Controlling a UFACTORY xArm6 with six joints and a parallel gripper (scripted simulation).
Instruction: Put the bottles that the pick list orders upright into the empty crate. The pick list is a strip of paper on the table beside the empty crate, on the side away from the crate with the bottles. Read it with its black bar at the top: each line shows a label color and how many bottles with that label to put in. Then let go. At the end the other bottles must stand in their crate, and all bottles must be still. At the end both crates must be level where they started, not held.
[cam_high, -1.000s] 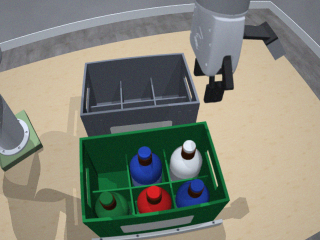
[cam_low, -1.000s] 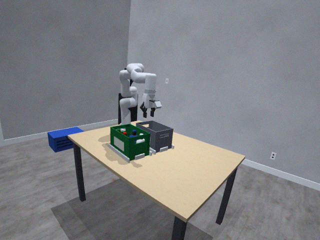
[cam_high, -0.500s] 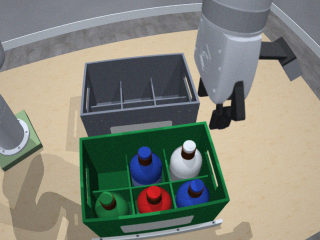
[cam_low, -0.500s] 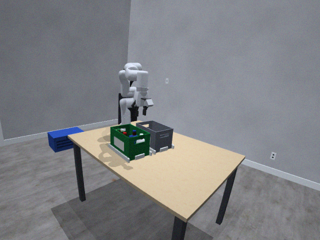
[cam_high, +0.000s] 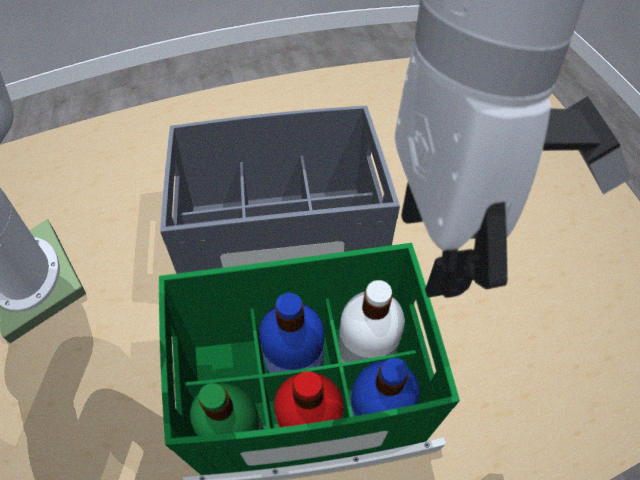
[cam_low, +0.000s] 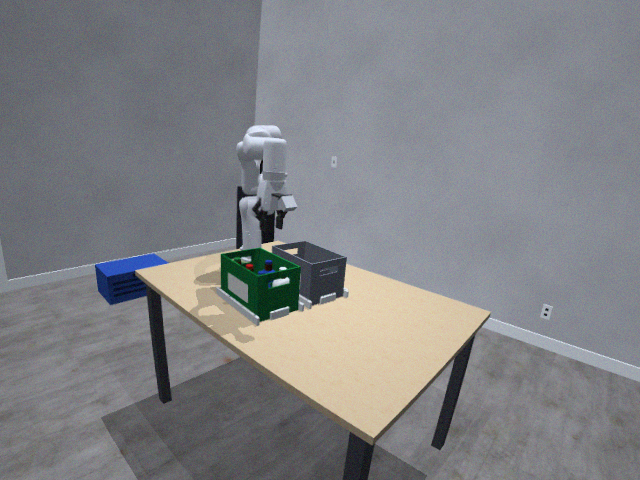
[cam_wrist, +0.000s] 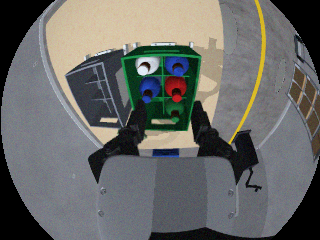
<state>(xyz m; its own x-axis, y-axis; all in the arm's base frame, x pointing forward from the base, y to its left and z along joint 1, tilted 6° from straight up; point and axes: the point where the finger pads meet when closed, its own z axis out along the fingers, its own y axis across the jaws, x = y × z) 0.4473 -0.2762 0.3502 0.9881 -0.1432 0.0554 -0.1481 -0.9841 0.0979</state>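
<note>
The green crate lies 25 cm below my hand, 10 cm behind it and 3 cm to the left of it. Round my hand: red-label bottle: 25 cm below, 10 cm behind, 1 cm to the right; then white-label bottle: 25 cm below, 7 cm to the left; then green bottle: 25 cm below, 19 cm behind.
</note>
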